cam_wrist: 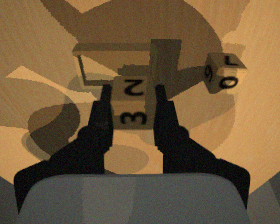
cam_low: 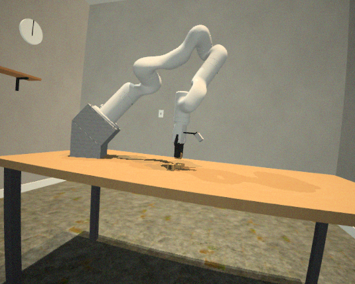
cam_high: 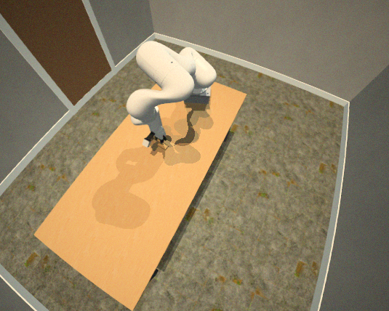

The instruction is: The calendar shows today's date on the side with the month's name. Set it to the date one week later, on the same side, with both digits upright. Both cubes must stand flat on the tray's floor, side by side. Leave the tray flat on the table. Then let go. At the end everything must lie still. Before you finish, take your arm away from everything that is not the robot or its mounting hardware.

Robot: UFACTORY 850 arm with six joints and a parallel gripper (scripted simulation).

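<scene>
Right now the wooden calendar tray is 7 cm below my hand and 2 cm to the left of it.
</scene>
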